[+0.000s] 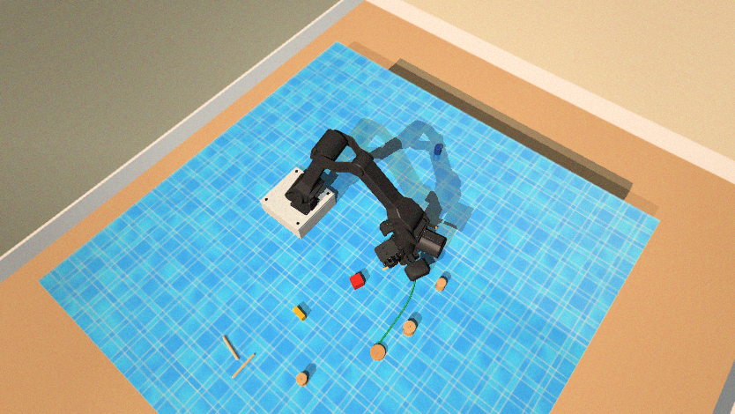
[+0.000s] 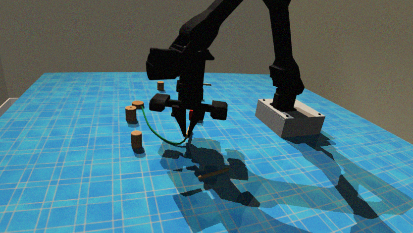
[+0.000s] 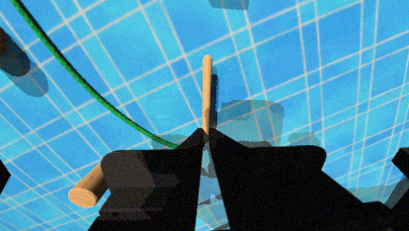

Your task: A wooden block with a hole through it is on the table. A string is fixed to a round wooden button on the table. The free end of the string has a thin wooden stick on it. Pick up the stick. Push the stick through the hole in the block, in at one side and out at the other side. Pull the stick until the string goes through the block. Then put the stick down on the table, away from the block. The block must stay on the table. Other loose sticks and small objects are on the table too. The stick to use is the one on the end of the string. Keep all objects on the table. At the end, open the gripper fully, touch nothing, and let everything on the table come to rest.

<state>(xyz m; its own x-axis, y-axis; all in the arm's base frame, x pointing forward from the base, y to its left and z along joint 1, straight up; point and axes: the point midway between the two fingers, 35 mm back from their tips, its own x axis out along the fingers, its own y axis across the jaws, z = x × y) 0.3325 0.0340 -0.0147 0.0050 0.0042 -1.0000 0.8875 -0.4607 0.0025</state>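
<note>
Now: the small red block 130 mm to the right of my gripper tip and 70 mm behind it. Round my gripper tip: round wooden button: 250 mm to the right, 90 mm ahead, 10 mm below; then yellow block: 300 mm to the right, 140 mm behind; then small wooden cylinder: 160 mm to the right, 120 mm ahead.
</note>
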